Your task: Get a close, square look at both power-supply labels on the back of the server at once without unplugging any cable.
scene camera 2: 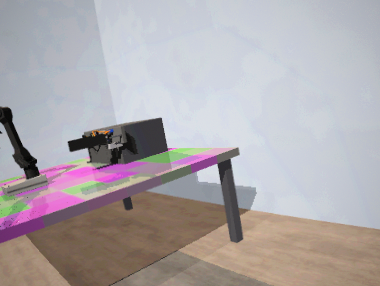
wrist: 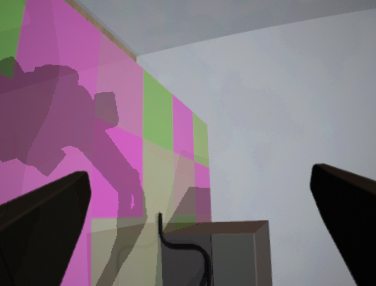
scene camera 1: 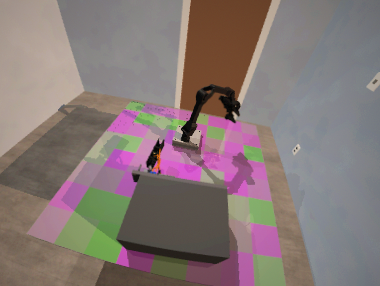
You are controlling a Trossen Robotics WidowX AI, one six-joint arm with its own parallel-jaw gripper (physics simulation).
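Frame: origin at the arm's base, x ahead, y left, z up, level; centimetres.
Seen in the pictures: gripper, between the fingertips: (scene camera 2: pixel 1 140) (wrist: pixel 201 179) (scene camera 1: pixel 237 119); arm's base, origin of its link: (scene camera 2: pixel 32 177) (scene camera 1: pixel 185 138).
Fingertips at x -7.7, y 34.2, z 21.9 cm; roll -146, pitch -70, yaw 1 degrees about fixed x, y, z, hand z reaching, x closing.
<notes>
Pixels of each thing's top centre, then the offset from my fingertips to it. "pt": a spot on its surface instead.
- lighter grey panel, a spot on its surface: (wrist: pixel 233 260) pt dx +51.6, dy -10.3, dz -10.4 cm
- black cable, a spot on its surface: (wrist: pixel 185 246) pt dx +50.7, dy -7.4, dz -20.5 cm
The server (scene camera 1: pixel 175 215) (scene camera 2: pixel 147 139) is a grey box on the table. Its back faces the arm's side; part of that back shows at the bottom of the wrist view as a dark panel and a lighter grey panel (wrist: pixel 233 260). A black cable (wrist: pixel 185 246) curves in front of the dark panel. No power-supply label can be made out in any view. My gripper (scene camera 1: pixel 234 116) (wrist: pixel 201 179) is open, with nothing between the fingers. It hangs above the table, apart from the server, toward the right in scene camera 1. It does not show in scene camera 2.
A black cable-management arm (scene camera 1: pixel 154 156) (scene camera 2: pixel 84 144) with orange and blue cables sticks out from one end of the server's back. The arm's pale base (scene camera 1: pixel 187 138) (scene camera 2: pixel 25 185) stands behind the server. A blue wall (scene camera 1: pixel 330 130) rises beyond the table's right edge.
</notes>
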